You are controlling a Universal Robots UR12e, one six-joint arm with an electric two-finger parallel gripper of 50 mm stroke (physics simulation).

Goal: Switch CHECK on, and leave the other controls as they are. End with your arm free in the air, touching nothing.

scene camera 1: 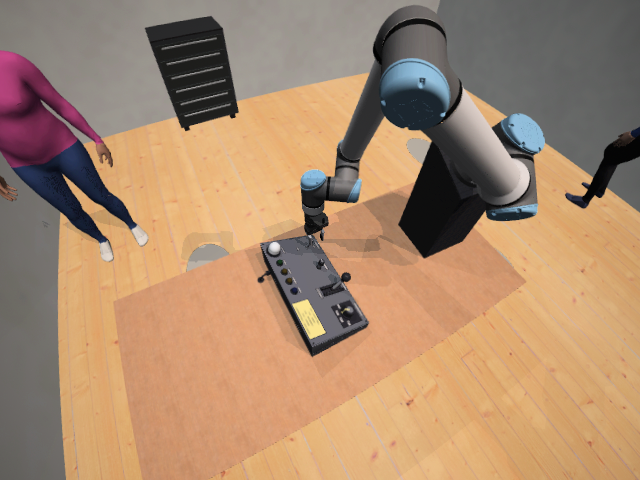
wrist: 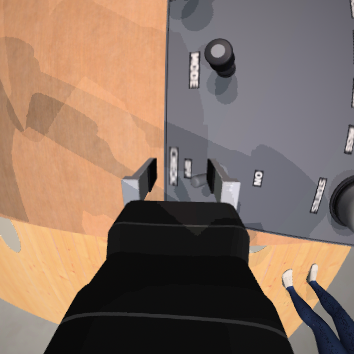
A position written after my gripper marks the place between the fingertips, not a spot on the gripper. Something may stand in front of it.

Note:
I see my gripper (wrist: 181,168) and a black mode knob (wrist: 218,52).

